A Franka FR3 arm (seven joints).
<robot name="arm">
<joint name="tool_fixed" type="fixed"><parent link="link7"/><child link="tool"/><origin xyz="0 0 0.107"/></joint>
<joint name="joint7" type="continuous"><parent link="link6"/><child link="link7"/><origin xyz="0.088 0 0" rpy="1.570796 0 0"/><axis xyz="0 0 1"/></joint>
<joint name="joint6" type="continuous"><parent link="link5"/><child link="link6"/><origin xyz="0 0 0" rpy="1.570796 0 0"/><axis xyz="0 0 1"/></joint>
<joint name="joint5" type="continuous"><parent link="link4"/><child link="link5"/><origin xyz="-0.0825 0.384 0" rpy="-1.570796 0 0"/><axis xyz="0 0 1"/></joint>
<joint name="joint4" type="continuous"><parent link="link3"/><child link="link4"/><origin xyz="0.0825 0 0" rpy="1.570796 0 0"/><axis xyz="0 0 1"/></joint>
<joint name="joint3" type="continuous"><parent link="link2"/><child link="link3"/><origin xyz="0 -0.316 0" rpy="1.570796 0 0"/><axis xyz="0 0 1"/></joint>
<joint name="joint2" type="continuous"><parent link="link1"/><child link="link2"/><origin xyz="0 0 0" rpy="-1.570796 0 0"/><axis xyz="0 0 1"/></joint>
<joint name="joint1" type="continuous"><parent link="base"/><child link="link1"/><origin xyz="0 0 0.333"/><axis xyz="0 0 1"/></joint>
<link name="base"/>
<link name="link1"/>
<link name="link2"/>
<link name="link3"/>
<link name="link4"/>
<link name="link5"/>
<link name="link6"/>
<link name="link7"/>
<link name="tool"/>
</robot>
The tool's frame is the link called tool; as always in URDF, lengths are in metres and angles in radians. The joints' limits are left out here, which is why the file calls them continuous.
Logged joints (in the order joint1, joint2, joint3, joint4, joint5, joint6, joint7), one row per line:
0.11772, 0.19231, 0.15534, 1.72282, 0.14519, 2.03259, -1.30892
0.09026, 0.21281, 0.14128, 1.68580, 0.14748, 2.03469, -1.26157
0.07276, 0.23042, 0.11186, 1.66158, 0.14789, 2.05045, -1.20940
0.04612, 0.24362, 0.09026, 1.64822, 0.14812, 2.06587, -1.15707
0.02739, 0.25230, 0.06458, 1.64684, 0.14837, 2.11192, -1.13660
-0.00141, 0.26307, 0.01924, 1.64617, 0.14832, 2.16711, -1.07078
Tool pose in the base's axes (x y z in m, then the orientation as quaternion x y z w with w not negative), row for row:
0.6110, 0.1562, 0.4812, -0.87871, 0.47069, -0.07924, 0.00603
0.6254, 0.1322, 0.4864, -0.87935, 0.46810, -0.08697, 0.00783
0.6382, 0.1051, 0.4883, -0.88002, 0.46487, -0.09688, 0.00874
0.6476, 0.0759, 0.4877, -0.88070, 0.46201, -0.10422, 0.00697
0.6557, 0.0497, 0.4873, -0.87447, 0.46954, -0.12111, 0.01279
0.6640, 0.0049, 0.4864, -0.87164, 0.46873, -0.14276, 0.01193
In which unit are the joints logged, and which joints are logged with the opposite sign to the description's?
The joints are logged in radians. Opposite sign: joint4, joint5, joint7.
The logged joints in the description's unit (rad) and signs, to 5 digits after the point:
0.11772, 0.19231, 0.15534, -1.72282, -0.14519, 2.03259, 1.30892
0.09026, 0.21281, 0.14128, -1.68580, -0.14748, 2.03469, 1.26157
0.07276, 0.23042, 0.11186, -1.66158, -0.14789, 2.05045, 1.20940
0.04612, 0.24362, 0.09026, -1.64822, -0.14812, 2.06587, 1.15707
0.02739, 0.25230, 0.06458, -1.64684, -0.14837, 2.11192, 1.13660
-0.00141, 0.26307, 0.01924, -1.64617, -0.14832, 2.16711, 1.07078

